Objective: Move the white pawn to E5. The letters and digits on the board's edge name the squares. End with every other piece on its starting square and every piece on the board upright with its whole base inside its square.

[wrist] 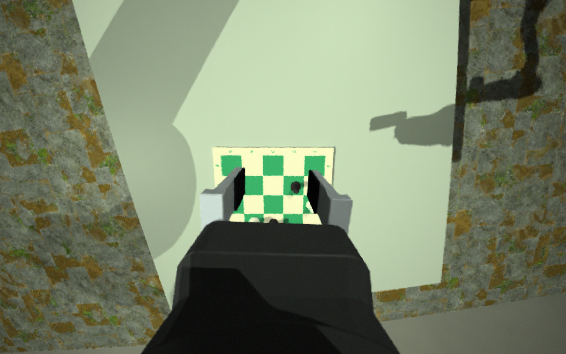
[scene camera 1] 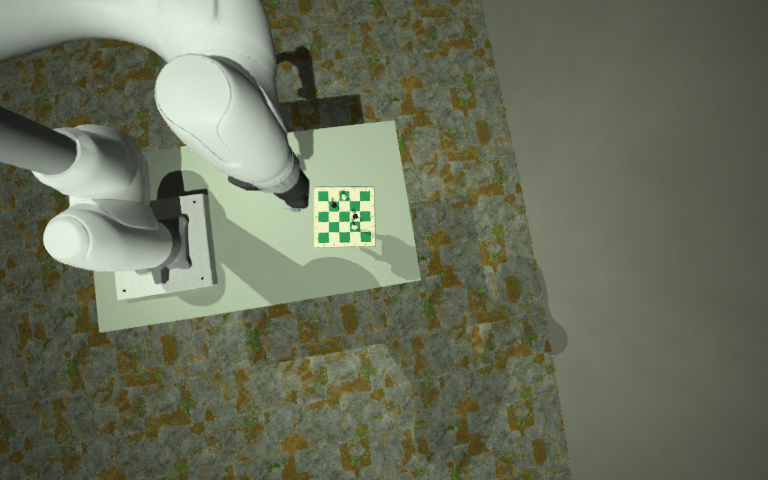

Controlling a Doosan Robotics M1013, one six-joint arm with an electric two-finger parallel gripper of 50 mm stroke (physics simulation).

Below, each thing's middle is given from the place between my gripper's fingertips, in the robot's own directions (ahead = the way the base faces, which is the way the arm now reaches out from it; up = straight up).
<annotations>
Right now my hand is 100 mm short of the chessboard [scene camera 1: 332, 226], 20 mm to the left of it and 220 mm above it.
</annotations>
